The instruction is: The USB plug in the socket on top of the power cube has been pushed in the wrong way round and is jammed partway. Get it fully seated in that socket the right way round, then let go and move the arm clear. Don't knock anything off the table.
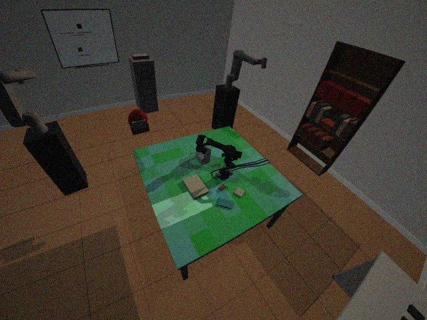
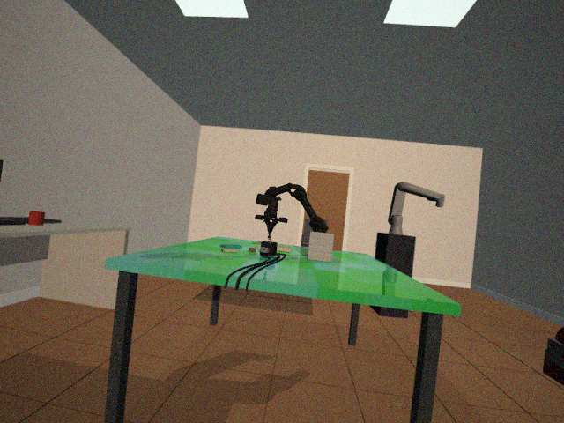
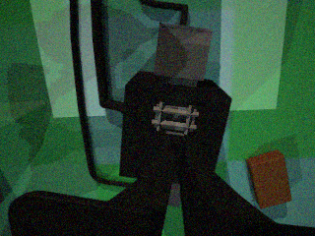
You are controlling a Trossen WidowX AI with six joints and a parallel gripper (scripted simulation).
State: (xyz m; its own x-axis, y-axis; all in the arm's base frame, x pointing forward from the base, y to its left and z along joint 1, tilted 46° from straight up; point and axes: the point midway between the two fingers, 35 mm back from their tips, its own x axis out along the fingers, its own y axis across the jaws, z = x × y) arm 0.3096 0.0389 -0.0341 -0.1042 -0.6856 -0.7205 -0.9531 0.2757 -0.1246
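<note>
Now: the socket 6 cm below my gripper tip. The rest, counted from my gripper tip: small block 12 cm below, 11 cm to the right, 10 cm ahead.
</note>
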